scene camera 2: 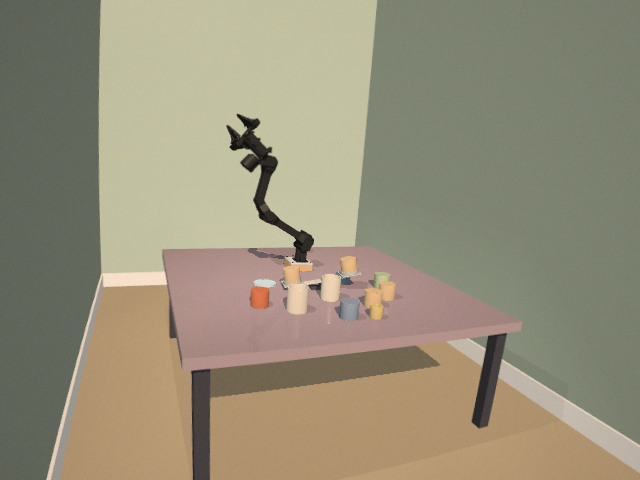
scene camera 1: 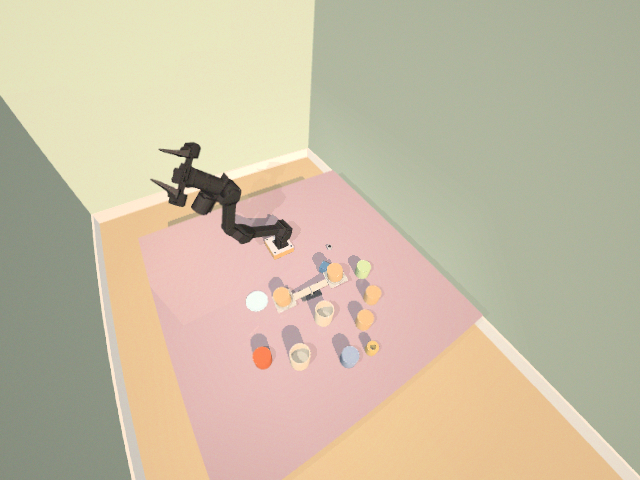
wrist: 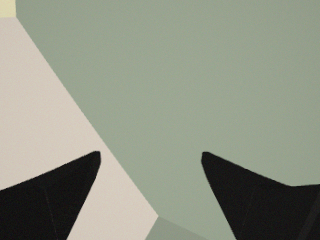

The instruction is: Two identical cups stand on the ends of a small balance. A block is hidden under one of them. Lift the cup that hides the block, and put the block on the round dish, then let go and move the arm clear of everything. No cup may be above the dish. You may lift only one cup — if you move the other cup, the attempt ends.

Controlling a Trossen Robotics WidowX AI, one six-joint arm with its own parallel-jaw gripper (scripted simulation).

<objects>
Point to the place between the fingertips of my gripper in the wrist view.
152,156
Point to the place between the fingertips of my gripper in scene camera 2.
231,119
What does my gripper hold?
Nothing.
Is my gripper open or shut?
Open.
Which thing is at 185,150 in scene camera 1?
My gripper.
</objects>
